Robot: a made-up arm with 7 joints. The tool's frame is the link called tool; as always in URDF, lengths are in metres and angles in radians.
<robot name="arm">
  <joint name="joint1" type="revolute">
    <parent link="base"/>
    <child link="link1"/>
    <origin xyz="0 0 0"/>
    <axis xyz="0 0.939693 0.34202"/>
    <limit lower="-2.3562" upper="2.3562"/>
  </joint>
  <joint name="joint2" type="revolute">
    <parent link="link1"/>
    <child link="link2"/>
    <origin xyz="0 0 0"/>
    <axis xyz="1 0 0"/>
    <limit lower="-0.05" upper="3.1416"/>
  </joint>
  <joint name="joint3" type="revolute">
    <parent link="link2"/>
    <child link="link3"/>
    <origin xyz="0 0 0"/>
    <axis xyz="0 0 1"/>
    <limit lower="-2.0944" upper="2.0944"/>
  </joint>
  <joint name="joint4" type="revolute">
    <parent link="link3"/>
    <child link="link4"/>
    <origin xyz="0.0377 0 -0.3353"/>
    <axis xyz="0 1 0"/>
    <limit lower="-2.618" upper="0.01"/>
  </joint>
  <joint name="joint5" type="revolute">
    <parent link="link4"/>
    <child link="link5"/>
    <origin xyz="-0.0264 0 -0.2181"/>
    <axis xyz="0 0 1"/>
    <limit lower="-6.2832" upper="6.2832"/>
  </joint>
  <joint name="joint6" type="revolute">
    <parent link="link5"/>
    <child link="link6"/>
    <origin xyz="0 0 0"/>
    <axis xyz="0 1 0"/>
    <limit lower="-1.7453" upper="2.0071"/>
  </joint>
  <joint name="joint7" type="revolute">
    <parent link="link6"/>
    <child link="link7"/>
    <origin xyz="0 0 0"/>
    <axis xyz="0 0 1"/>
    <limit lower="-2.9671" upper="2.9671"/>
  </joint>
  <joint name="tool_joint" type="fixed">
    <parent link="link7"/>
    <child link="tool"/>
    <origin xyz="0 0 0"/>
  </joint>
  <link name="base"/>
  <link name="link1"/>
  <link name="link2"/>
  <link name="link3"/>
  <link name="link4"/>
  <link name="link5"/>
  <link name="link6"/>
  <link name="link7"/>
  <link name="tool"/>
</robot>
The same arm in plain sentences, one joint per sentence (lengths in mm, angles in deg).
The arm has seven revolute joints in a row. What follows holds with every joint at zero, and every direction is one of the base frame's.
Joint 1 is mounted at the same point as the base frame's origin and turns about the direction (0, 0.9397, 0.342), from -135.00 to 135.00 deg.
Joint 2 is mounted at the same point as joint 1 and turns about +x, from -2.86 to 180.00 deg.
Joint 3 is mounted at the same point as joint 2 and turns about +z, from -120.00 to 120.00 deg.
Joint 4 is mounted 37.7 mm along +x and 335.3 mm along -z from joint 3 and turns about +y, from -150.00 to 0.57 deg.
Joint 5 is mounted 26.4 mm along -x and 218.1 mm along -z from joint 4 and turns about +z, from -360.00 to 360.00 deg.
Joint 6 is mounted at the same point as joint 5 and turns about +y, from -100.00 to 115.00 deg.
Joint 7 is mounted at the same point as joint 6 and turns about +z, from -170.00 to 170.00 deg.
The tool frame, which is the frame that the pose is given for, is mounted at the same point as joint 7; its axes are parallel to the base frame's.

